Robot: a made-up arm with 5 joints.
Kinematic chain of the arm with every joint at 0, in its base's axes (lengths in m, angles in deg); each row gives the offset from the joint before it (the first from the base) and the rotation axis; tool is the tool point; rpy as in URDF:
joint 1: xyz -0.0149 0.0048 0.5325 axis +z
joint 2: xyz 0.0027 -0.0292 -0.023 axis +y
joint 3: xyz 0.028 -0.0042 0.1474 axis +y
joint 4: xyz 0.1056 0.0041 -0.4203 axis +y
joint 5: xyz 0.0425 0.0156 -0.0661 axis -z
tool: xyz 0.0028 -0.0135 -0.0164 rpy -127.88 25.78 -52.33
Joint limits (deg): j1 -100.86..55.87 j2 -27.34..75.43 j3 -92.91..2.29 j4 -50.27..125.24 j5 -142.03..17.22
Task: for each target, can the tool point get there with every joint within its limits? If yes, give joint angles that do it. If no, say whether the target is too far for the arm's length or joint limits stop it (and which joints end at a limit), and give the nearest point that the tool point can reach.
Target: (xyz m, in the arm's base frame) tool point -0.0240 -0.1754 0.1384
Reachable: yes | joints -84.28 18.03 -21.71 50.63 -3.06
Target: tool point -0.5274 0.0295 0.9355
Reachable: no: joint limits stop it (at a limit: joint 1, joint 2, joint 3, joint 4) | nearest point -0.0861 -0.2234 1.0453 | short by 0.520 m
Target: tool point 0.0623 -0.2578 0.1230
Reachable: yes | joints -72.62 29.48 -32.82 9.34 -118.59
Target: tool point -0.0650 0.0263 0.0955
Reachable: yes | joints -48.54 51.96 -22.96 52.57 -34.23
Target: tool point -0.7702 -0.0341 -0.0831
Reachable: no: too far | nearest point -0.3067 -0.0102 0.2246 | short by 0.557 m
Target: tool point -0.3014 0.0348 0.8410
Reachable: no: joint limits stop it (at a limit: joint 1, joint 2, joint 3, joint 4, joint 5) | nearest point -0.0990 -0.2882 0.8705 | short by 0.382 m
